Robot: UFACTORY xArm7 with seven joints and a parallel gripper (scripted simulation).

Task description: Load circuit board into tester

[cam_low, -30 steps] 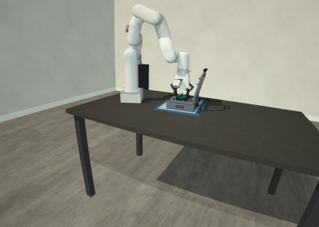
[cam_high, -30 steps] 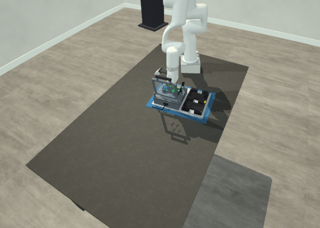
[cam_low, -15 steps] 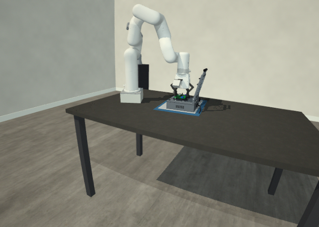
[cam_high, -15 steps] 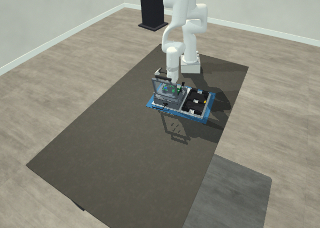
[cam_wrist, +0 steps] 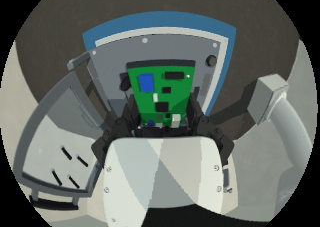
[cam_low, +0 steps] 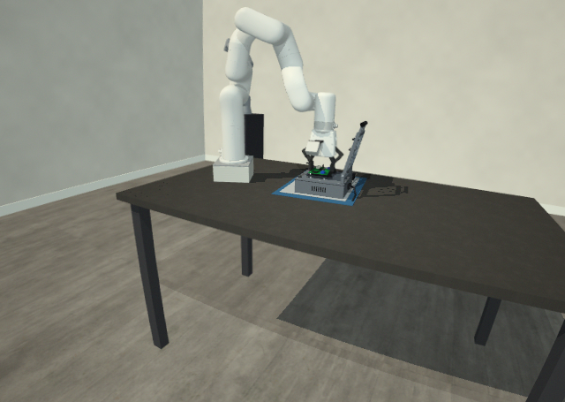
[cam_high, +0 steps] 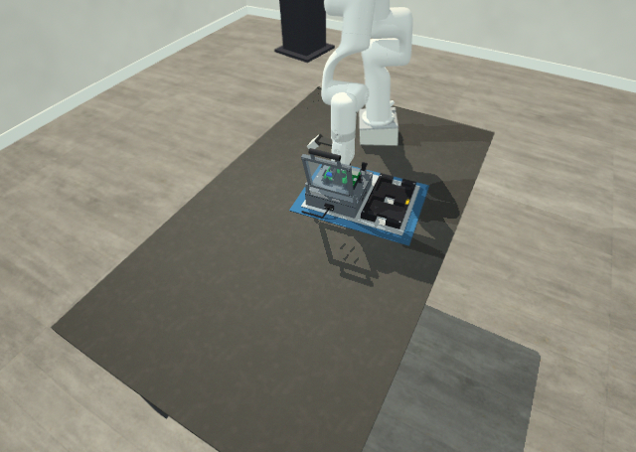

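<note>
The green circuit board is right at my hand. Also, from my hand: tester plate (1 cm to the left, 1 cm below); then tester (2 cm ahead, 5 cm to the left, 3 cm above); then latch hook (8 cm behind, 4 cm to the left, 1 cm above).
</note>
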